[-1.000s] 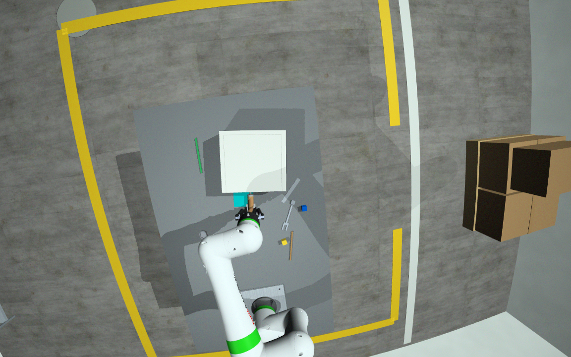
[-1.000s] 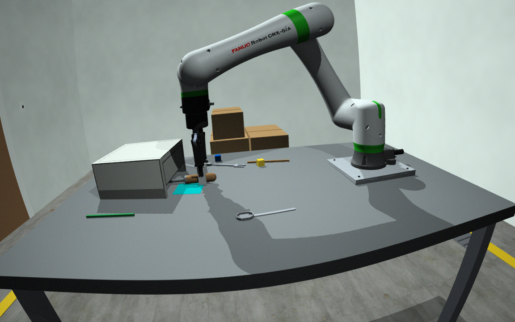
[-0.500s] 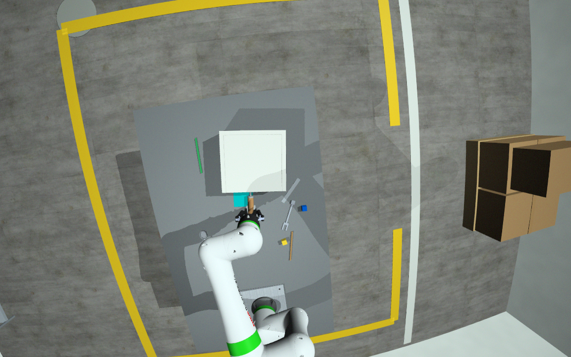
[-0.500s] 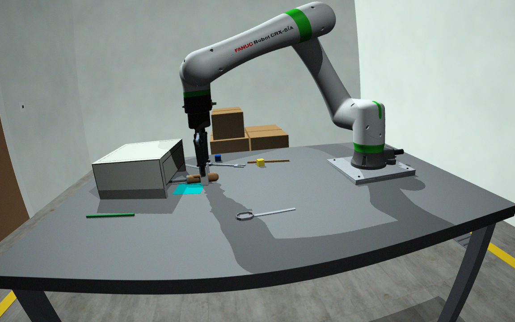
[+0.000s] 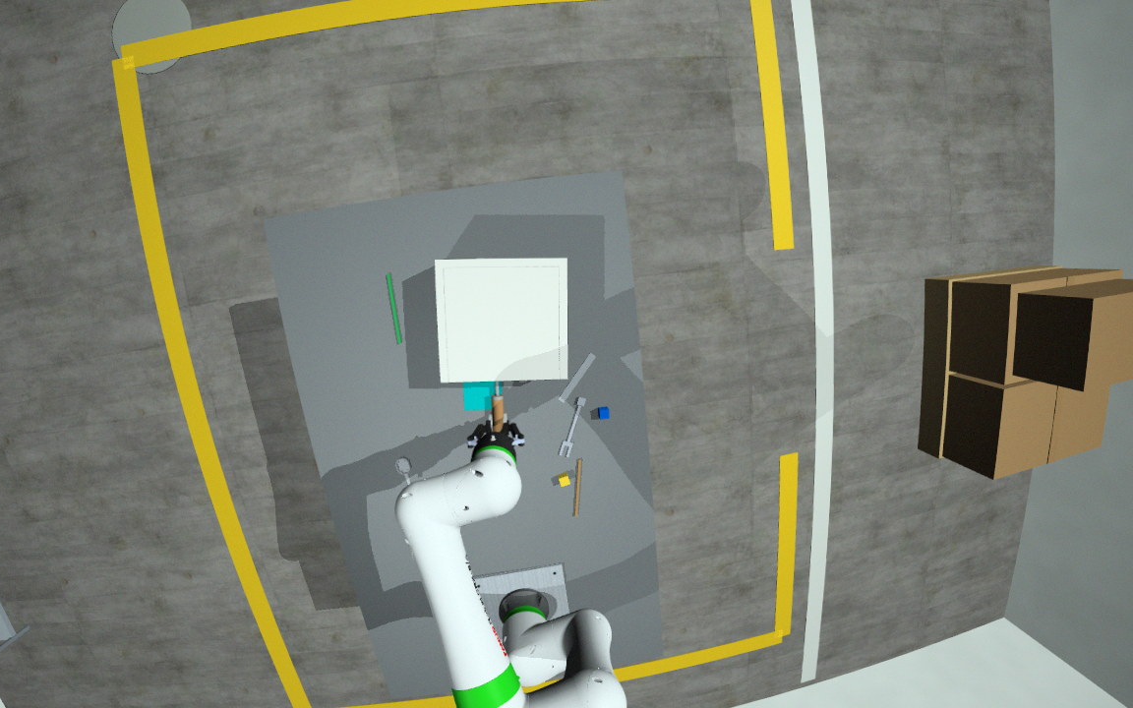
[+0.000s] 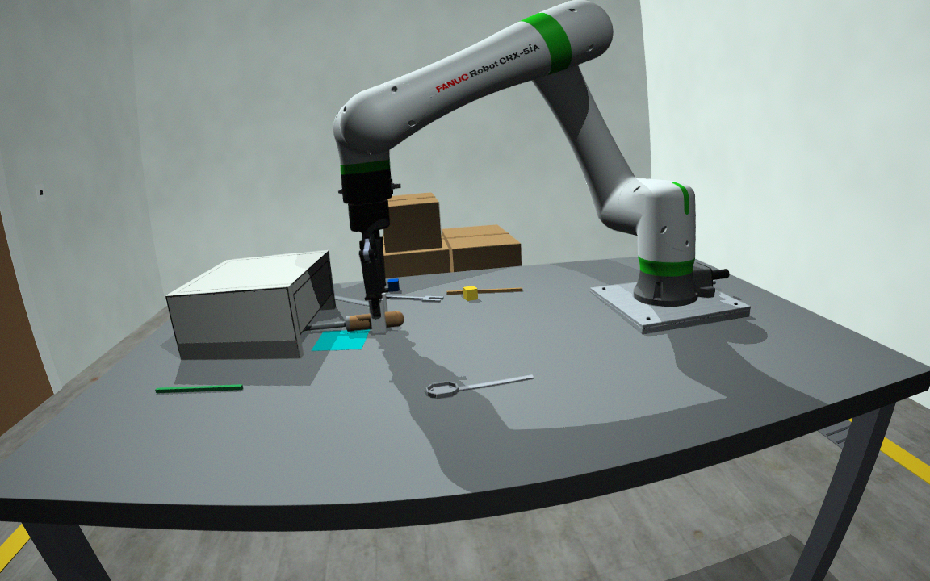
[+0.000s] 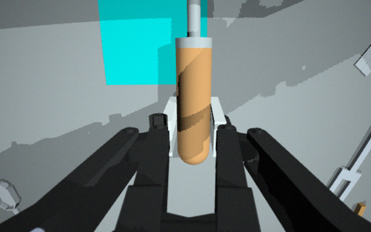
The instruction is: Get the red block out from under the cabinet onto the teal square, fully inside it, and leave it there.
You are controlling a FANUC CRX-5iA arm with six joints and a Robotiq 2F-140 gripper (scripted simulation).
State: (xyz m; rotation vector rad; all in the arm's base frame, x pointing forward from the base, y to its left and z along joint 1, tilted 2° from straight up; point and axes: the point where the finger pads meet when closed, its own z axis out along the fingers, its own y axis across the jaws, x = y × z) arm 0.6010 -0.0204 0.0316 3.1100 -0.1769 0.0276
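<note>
The teal square lies 80 mm ahead of my hand, 30 mm to the left of it and 40 mm below it. From my hand the other things lie so: fork wrench: 50 mm behind, 190 mm to the right, 30 mm below; long grey hook tool: 140 mm ahead, 20 mm to the left, 20 mm below; grey bar: 80 mm ahead, 220 mm to the right, 40 mm below.
</note>
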